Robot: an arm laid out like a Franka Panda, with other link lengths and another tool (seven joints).
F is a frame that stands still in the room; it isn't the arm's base.
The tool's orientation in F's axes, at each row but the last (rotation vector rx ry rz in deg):
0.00, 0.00, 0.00
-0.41, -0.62, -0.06
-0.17, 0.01, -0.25
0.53, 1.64, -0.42
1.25, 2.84, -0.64
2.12, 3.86, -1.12
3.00, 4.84, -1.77
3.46, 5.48, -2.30
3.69, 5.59, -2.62
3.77, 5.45, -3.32
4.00, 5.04, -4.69
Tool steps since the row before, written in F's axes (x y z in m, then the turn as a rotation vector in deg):
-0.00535, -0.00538, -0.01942, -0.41, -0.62, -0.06
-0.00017, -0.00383, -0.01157, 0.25, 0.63, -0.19
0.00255, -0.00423, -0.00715, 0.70, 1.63, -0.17
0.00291, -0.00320, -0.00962, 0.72, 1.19, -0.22
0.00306, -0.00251, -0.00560, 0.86, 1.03, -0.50
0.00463, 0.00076, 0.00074, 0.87, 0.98, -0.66
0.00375, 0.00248, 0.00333, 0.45, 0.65, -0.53
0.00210, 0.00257, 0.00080, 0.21, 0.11, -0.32
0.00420, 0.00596, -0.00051, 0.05, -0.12, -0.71
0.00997, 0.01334, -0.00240, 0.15, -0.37, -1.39
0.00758, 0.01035, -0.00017, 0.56, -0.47, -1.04
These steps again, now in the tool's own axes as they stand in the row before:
-0.00535, -0.00538, -0.01942, -0.41, -0.62, -0.06
-0.00029, -0.00375, -0.01159, 0.25, 0.63, -0.19
0.00257, -0.00420, -0.00716, 0.69, 1.63, -0.17
0.00321, -0.00327, -0.00950, 0.72, 1.19, -0.21
0.00336, -0.00259, -0.00539, 0.87, 1.03, -0.48
0.00455, 0.00088, 0.00102, 0.89, 0.97, -0.64
0.00338, 0.00277, 0.00349, 0.47, 0.64, -0.52
0.00192, 0.00270, 0.00083, 0.24, 0.10, -0.31
0.00397, 0.00611, -0.00050, 0.12, -0.16, -0.69
0.00941, 0.01375, -0.00237, 0.30, -0.45, -1.34
0.00673, 0.01092, -0.00028, 0.69, -0.49, -0.95

